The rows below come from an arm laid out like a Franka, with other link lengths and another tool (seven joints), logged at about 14 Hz.
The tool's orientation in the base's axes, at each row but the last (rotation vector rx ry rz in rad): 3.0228, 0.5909, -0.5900; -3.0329, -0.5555, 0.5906; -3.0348, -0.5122, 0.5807; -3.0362, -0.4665, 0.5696; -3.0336, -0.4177, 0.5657; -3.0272, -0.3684, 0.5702
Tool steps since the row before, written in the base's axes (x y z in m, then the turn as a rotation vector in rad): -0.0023, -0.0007, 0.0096, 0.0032, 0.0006, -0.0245; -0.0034, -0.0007, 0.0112, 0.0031, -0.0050, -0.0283; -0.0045, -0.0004, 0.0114, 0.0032, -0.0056, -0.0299; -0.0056, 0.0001, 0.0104, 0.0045, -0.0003, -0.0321; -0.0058, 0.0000, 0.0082, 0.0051, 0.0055, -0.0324; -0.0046, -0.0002, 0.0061, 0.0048, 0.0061, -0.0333
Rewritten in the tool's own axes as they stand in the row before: -0.0057, -0.0008, -0.0080, 0.0119, 0.0022, 0.0216; -0.0073, -0.0013, -0.0091, 0.0113, 0.0077, 0.0255; -0.0082, -0.0018, -0.0090, 0.0117, 0.0084, 0.0270; -0.0086, -0.0024, -0.0077, 0.0152, 0.0039, 0.0284; -0.0081, -0.0021, -0.0056, 0.0174, -0.0015, 0.0283; -0.0064, -0.0013, -0.0040, 0.0176, -0.0021, 0.0292
